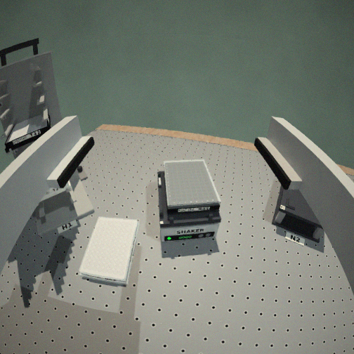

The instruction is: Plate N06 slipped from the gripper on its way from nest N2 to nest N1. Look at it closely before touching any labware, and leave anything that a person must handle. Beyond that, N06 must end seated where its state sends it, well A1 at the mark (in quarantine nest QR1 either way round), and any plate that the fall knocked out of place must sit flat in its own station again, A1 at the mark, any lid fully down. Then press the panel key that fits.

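Note:
My gripper (173, 125) is open and empty, its two dark-padded fingers wide apart high above the deck. A white plate (110, 248) lies on the deck between hotel H1 and the shaker, slightly turned, with no label I can read. A grey plate (192, 183) with a clear-looking top lies on the shaker (190, 232); its front label is too blurred to read, and I cannot tell whether it is fully seated. Nest N2 (299, 225) is at the right, partly behind the right finger, with no plate seen in its visible part. Nest N1, QR1 and the panel do not show.
Hotel H1 (42, 75) stands at the left, partly hidden by the left finger. A black-edged plate (30, 136) with an unreadable label is in it. The shaker shows a green light. The perforated deck (240, 295) ends at a wooden edge (165, 134) at the back.

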